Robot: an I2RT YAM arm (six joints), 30 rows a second.
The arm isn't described. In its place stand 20 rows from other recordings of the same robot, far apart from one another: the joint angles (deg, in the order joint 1, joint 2, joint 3, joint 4, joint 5, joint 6), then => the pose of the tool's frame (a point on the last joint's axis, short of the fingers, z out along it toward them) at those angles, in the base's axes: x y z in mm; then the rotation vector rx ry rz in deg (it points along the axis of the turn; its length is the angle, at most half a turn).
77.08 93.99 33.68 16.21 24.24 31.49 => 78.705 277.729 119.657 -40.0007 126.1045 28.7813
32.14 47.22 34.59 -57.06 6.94 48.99 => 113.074 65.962 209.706 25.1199 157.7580 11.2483
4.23 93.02 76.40 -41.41 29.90 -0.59 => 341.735 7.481 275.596 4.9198 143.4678 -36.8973
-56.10 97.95 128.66 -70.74 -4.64 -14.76 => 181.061 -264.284 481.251 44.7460 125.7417 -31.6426
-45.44 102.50 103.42 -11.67 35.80 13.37 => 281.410 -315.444 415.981 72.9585 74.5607 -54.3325
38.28 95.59 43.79 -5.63 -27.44 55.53 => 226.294 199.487 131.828 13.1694 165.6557 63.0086
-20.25 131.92 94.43 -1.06 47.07 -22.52 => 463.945 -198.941 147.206 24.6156 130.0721 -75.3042
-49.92 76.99 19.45 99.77 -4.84 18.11 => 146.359 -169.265 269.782 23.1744 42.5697 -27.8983
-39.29 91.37 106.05 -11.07 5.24 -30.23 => 274.506 -228.801 504.446 11.6796 90.9186 -59.0394
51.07 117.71 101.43 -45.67 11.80 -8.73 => 285.878 342.328 240.075 -71.2790 131.7106 -0.9218
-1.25 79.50 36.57 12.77 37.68 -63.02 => 279.942 -27.874 198.808 -44.1020 122.6614 -76.1100
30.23 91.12 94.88 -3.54 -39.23 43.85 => 305.991 204.365 453.778 -22.9099 100.2334 86.0790
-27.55 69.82 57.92 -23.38 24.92 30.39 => 230.494 -137.162 308.099 71.6867 100.5275 -25.5242
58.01 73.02 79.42 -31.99 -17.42 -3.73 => 137.740 240.634 406.295 -71.8971 97.5843 51.1134
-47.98 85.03 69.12 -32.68 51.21 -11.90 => 188.830 -251.023 294.824 69.8921 129.7667 -87.5868
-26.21 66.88 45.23 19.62 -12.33 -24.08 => 249.993 -114.592 317.823 -7.9505 92.9880 -28.9923
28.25 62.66 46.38 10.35 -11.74 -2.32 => 224.740 128.980 325.679 -34.1962 91.0725 29.2970
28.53 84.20 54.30 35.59 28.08 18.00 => 307.163 147.911 316.485 15.0855 84.0402 17.0001
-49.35 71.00 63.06 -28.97 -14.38 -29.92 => 183.723 -200.403 323.549 13.6359 127.4061 -28.3274
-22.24 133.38 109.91 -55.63 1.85 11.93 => 435.222 -179.207 155.236 49.9762 161.7141 -4.1728
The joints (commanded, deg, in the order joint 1, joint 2, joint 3, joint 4, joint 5, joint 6), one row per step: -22.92, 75.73, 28.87, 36.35, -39.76, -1.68; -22.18, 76.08, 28.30, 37.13, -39.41, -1.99; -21.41, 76.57, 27.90, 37.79, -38.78, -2.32; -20.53, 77.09, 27.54, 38.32, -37.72, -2.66; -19.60, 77.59, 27.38, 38.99, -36.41, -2.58; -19.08, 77.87, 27.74, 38.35, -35.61, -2.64; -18.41, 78.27, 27.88, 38.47, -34.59, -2.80; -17.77, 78.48, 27.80, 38.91, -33.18, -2.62; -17.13, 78.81, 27.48, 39.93, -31.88, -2.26; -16.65, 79.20, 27.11, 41.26, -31.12, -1.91; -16.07, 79.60, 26.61, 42.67, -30.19, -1.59; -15.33, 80.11, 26.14, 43.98, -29.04, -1.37; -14.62, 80.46, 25.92, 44.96, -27.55, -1.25; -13.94, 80.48, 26.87, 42.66, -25.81, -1.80; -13.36, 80.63, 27.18, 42.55, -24.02, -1.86
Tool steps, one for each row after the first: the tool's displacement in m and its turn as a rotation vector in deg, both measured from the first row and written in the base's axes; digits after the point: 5 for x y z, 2 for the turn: 0.00044, 0.00335, -0.00325, -0.30, 0.06, 0.44; 0.00151, 0.00644, -0.00639, -0.63, 0.22, 0.64; 0.00281, 0.00975, -0.00970, -1.02, 0.52, 0.53; 0.00470, 0.01297, -0.01162, -1.18, 0.63, 0.16; 0.00666, 0.01443, -0.01210, -1.20, 1.19, -0.09; 0.00863, 0.01654, -0.01296, -1.50, 1.35, -0.39; 0.00981, 0.01856, -0.01363, -1.64, 1.36, -1.16; 0.01062, 0.02077, -0.01503, -1.65, 1.19, -1.86; 0.01115, 0.02256, -0.01636, -1.61, 0.78, -2.19; 0.01141, 0.02482, -0.01825, -1.61, 0.42, -2.58; 0.01198, 0.02765, -0.02062, -1.67, 0.22, -3.01; 0.01294, 0.03003, -0.02159, -1.90, -0.08, -3.79; 0.01599, 0.03159, -0.02103, -2.44, 1.20, -4.71; 0.01783, 0.03297, -0.02037, -2.82, 1.23, -5.88
